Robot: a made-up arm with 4 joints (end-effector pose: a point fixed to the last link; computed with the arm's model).
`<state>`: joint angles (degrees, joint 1 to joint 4).
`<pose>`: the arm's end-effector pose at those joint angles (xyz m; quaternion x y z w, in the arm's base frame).
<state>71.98 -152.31 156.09 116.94</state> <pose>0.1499 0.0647 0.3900 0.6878 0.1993 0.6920 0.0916</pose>
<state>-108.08 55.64 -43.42 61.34</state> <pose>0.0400 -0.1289 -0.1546 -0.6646 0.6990 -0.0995 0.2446</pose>
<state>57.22 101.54 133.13 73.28</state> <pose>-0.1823 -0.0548 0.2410 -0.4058 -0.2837 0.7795 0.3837</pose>
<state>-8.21 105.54 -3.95 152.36</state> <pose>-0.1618 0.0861 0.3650 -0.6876 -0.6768 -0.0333 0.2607</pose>
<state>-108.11 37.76 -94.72 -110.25</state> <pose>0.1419 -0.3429 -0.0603 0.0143 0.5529 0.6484 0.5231</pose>
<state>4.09 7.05 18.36 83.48</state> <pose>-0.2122 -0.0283 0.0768 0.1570 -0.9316 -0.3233 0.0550</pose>
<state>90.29 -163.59 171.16 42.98</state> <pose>0.2587 -0.0101 0.3387 0.3514 0.4516 0.8101 0.1277</pose>
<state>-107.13 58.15 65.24 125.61</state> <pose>0.1339 0.1104 0.0022 0.4616 0.4003 0.4890 0.6225</pose>
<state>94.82 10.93 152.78 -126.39</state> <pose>-0.1500 -0.0508 0.0095 0.1345 -0.0104 -0.6227 0.7708</pose>
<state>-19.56 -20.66 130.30 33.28</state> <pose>0.1665 0.0386 0.1445 0.1759 0.8615 0.3550 0.3176</pose>
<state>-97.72 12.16 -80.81 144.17</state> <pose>0.1551 -0.3252 0.0300 -0.6231 0.6533 0.0131 0.4299</pose>
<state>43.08 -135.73 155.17 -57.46</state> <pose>0.1220 0.0659 0.4392 -0.6582 0.6102 0.3184 0.3050</pose>
